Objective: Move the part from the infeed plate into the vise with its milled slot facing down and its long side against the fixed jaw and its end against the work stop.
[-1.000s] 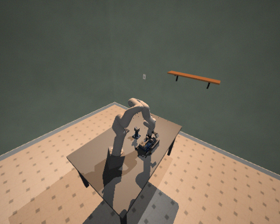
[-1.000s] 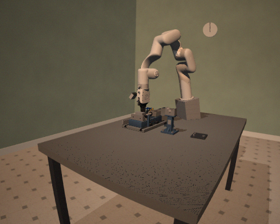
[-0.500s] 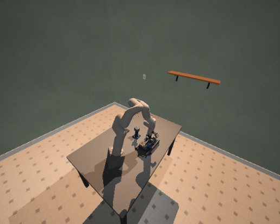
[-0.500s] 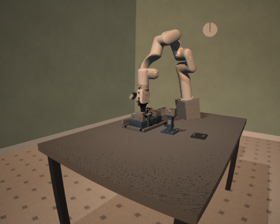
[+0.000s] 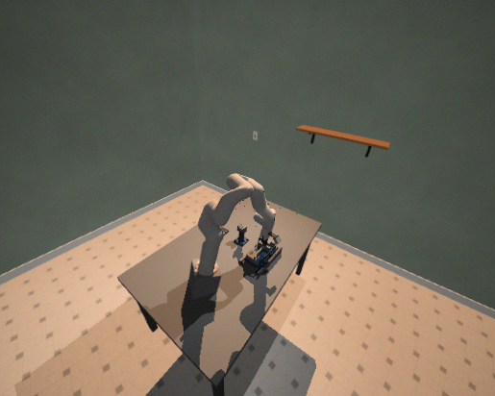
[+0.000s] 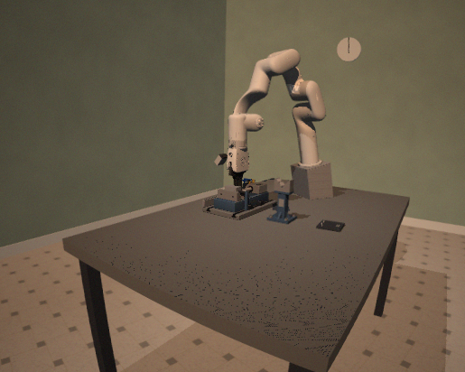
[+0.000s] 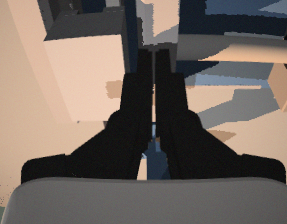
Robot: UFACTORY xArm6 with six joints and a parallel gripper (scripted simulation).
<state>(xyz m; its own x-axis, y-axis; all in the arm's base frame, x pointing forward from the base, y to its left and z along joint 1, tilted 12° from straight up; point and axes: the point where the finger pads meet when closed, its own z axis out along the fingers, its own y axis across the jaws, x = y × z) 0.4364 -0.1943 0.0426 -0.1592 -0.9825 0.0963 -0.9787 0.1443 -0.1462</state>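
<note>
Right now my hand is 30 mm short of the part, 30 mm above it and 10 mm to the left of it. The rest, counted from my hand: air cylinder rod 60 mm behind, 40 mm below, 10 mm to the left; then work stop 40 mm to the left, 40 mm ahead, 30 mm below; then vise base rail 90 mm to the right, 80 mm below, 50 mm behind.
</note>
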